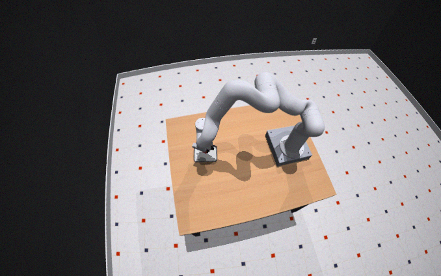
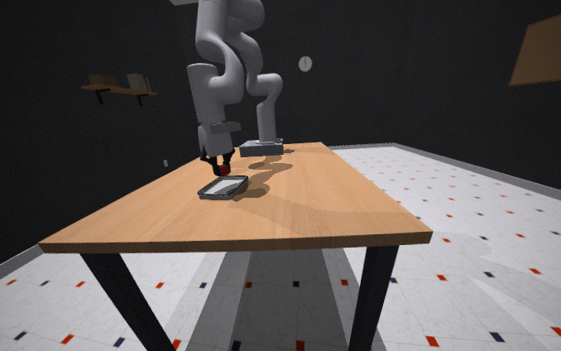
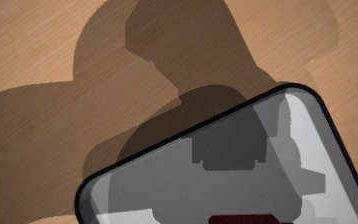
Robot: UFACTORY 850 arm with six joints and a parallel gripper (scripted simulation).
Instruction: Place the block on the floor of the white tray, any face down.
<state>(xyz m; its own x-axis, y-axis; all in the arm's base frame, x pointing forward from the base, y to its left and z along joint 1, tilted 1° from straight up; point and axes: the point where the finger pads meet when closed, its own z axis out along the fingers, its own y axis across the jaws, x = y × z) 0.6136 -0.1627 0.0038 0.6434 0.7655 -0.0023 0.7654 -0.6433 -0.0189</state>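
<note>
The white tray is 70 mm below my hand. From my hand the other things lie so: red block: 10 mm below.
</note>
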